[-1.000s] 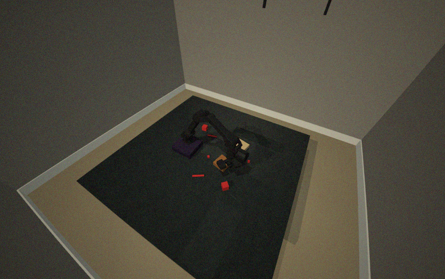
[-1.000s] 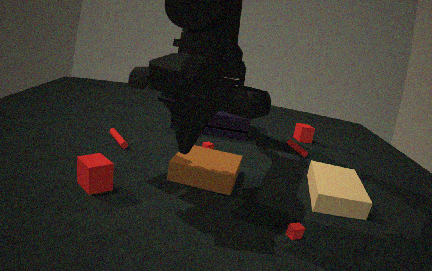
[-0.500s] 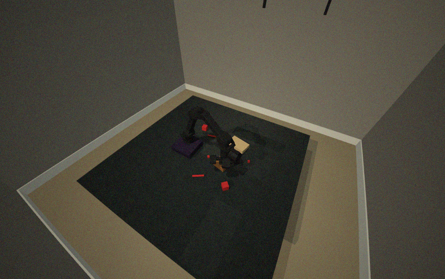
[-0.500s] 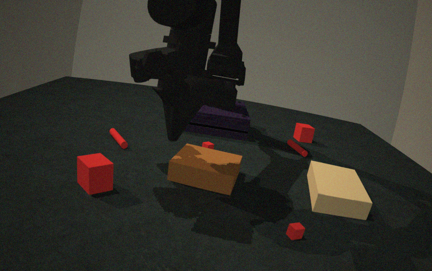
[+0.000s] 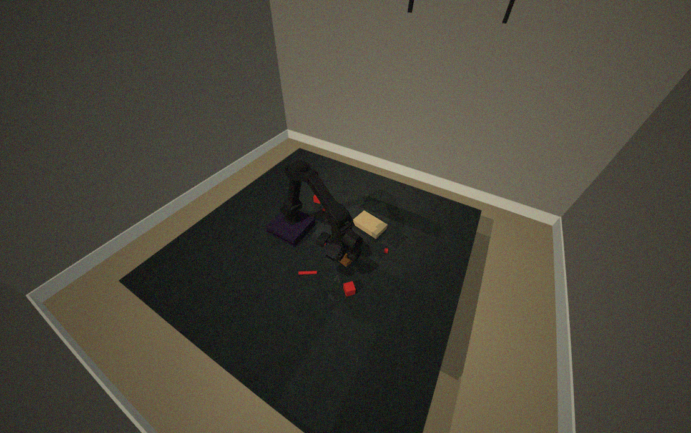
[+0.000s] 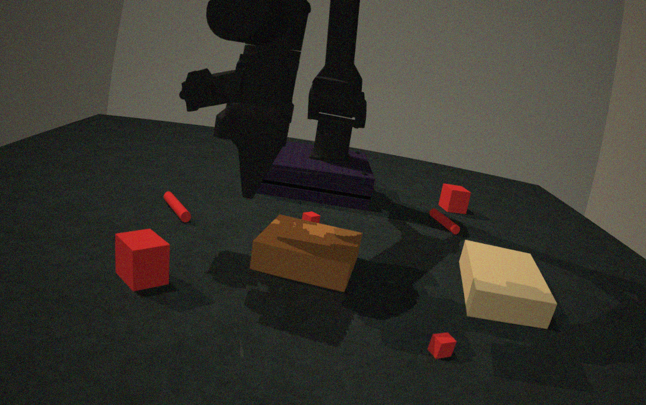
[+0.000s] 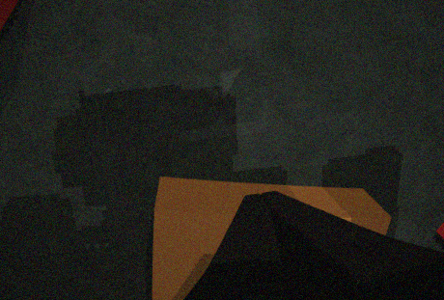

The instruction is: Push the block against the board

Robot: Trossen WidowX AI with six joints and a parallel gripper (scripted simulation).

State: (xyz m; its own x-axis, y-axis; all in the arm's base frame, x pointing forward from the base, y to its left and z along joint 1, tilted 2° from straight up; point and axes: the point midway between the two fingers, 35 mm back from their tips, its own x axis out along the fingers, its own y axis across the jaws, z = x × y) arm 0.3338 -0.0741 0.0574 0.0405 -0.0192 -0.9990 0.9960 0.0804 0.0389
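Right now the square block is 10 mm behind my gripper tip, 70 mm to the left of it and 50 mm below it. From my gripper tip the other things lie so: cream board (300 mm to the left, 50 mm below).
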